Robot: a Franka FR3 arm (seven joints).
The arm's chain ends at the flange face. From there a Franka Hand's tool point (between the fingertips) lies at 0.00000 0.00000 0.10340 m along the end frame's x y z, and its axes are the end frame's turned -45 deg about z.
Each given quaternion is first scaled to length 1.
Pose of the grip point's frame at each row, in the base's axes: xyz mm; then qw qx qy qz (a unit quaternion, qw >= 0):
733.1 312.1 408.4 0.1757 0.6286 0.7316 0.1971
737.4 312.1 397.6 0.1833 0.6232 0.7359 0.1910
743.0 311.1 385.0 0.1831 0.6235 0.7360 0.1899
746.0 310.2 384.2 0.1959 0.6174 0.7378 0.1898
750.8 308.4 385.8 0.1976 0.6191 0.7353 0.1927
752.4 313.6 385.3 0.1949 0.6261 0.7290 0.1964
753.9 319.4 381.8 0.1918 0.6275 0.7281 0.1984
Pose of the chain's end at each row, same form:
680.9 305.1 497.4 0.0869 0.8607 0.4353 0.2493
684.9 306.7 486.5 0.0963 0.8574 0.4414 0.2466
690.6 305.8 474.0 0.0965 0.8577 0.4414 0.2455
691.9 306.3 472.2 0.1084 0.8528 0.4454 0.2503
696.1 304.4 473.4 0.1088 0.8533 0.4424 0.2536
697.6 309.2 472.9 0.1049 0.8574 0.4339 0.2560
699.3 314.4 469.5 0.1013 0.8584 0.4325 0.2567

